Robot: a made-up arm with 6 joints. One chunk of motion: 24 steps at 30 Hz.
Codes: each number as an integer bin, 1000 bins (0 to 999) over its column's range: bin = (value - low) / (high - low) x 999, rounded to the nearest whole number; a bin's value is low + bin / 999 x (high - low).
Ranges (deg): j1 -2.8..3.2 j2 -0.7..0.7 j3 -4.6..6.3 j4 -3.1..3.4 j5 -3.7..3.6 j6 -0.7..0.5
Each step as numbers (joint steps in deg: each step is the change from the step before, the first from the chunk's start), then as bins.
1 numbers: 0.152 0.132 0.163 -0.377 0.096 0.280
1 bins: 492 594 437 419 519 816
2 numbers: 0.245 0.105 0.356 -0.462 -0.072 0.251
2 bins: 507 574 454 405 496 792
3 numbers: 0.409 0.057 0.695 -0.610 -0.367 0.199
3 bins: 534 540 485 383 456 748
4 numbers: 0.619 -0.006 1.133 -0.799 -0.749 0.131
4 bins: 569 495 525 354 404 692
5 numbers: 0.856 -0.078 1.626 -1.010 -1.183 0.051
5 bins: 609 444 571 321 344 625
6 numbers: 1.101 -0.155 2.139 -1.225 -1.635 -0.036
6 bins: 650 389 618 288 283 553
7 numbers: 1.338 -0.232 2.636 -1.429 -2.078 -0.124
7 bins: 689 334 663 257 222 480
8 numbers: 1.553 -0.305 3.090 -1.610 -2.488 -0.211
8 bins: 725 282 705 229 166 407
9 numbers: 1.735 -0.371 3.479 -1.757 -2.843 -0.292
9 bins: 755 235 740 206 117 340
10 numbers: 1.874 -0.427 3.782 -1.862 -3.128 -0.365
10 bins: 778 195 768 190 78 279
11 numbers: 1.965 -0.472 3.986 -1.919 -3.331 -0.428
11 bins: 793 163 787 182 50 226
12 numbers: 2.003 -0.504 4.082 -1.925 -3.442 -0.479
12 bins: 800 140 796 181 35 184
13 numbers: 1.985 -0.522 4.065 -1.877 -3.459 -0.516
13 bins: 797 127 794 188 33 153
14 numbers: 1.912 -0.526 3.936 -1.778 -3.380 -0.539
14 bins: 785 124 782 203 44 134
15 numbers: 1.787 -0.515 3.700 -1.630 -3.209 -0.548
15 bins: 764 132 761 226 67 127
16 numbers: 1.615 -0.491 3.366 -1.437 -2.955 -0.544
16 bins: 735 149 730 256 102 130
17 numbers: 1.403 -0.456 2.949 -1.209 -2.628 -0.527
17 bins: 700 174 692 291 147 144
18 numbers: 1.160 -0.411 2.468 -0.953 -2.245 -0.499
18 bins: 659 206 648 330 199 167
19 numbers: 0.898 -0.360 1.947 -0.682 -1.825 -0.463
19 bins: 616 243 600 372 257 197
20 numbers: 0.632 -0.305 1.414 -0.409 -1.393 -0.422
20 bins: 571 282 551 414 316 231
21 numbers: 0.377 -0.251 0.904 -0.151 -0.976 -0.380
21 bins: 529 320 504 453 373 266
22 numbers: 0.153 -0.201 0.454 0.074 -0.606 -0.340
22 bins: 492 356 463 488 423 300
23 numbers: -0.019 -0.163 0.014 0.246 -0.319 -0.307
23 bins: 463 383 423 514 463 327
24 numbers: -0.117 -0.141 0.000 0.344 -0.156 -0.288
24 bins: 447 399 422 529 485 343
